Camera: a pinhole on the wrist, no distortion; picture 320 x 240 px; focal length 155.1 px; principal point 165.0 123.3 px. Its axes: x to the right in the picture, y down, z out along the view. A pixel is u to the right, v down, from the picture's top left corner.
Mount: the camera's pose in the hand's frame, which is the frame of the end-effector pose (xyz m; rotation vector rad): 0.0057 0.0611 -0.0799 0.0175 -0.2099 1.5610
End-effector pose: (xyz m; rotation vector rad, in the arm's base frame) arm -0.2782 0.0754 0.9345 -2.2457 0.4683 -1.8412
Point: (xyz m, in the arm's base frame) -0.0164 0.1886 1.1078
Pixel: 58 25
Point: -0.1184 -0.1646 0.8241
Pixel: 308 98
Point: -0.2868 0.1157 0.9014
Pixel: 43 192
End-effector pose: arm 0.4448 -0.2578 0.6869 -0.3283 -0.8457 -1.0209
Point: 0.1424 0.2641 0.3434
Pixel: outside the picture
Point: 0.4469 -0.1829 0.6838
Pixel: 161 169
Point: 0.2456 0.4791 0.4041
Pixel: outside the picture
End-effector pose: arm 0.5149 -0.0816 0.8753 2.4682 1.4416 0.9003
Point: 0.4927 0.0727 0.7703
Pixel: 27 49
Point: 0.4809 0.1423 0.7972
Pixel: outside the picture
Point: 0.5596 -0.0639 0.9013
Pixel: 140 38
